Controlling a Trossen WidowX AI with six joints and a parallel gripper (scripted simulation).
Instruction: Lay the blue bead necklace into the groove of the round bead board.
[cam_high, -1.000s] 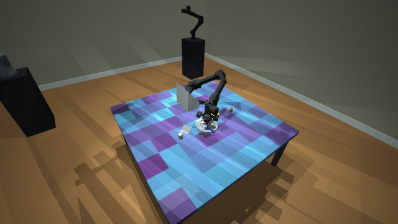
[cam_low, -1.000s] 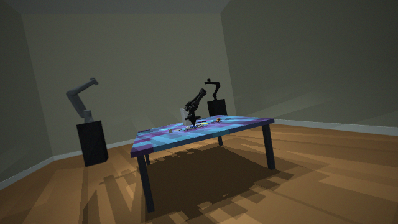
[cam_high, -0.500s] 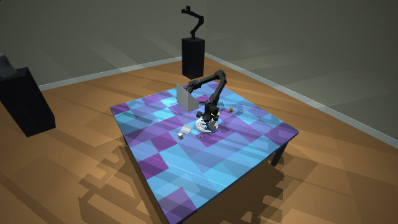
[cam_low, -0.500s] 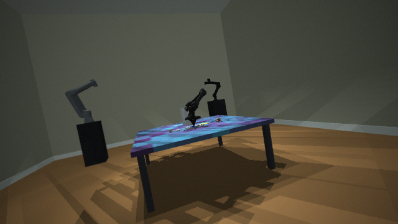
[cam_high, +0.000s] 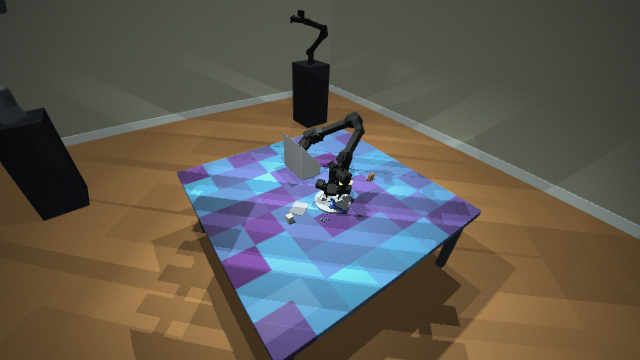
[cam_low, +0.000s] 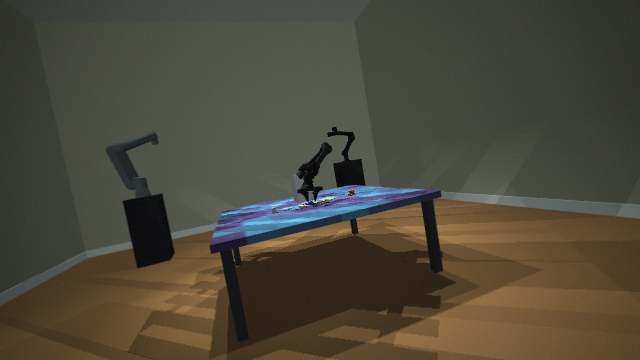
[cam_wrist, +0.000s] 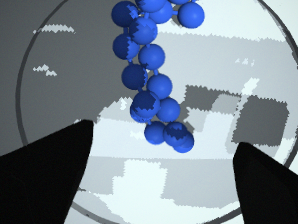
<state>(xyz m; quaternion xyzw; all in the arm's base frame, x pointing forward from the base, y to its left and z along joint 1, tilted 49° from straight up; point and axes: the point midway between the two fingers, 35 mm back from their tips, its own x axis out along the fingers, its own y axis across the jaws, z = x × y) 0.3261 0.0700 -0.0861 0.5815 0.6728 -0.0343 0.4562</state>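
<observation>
Right now my gripper tip is 10 mm above the round white bead board. From my gripper tip the other things lie so: cream cube: 20 mm behind, 270 mm to the right; then yellow patch: 100 mm behind, 170 mm to the left, 20 mm below; then flat grey square: 70 mm behind, 180 mm to the right, 20 mm below.
</observation>
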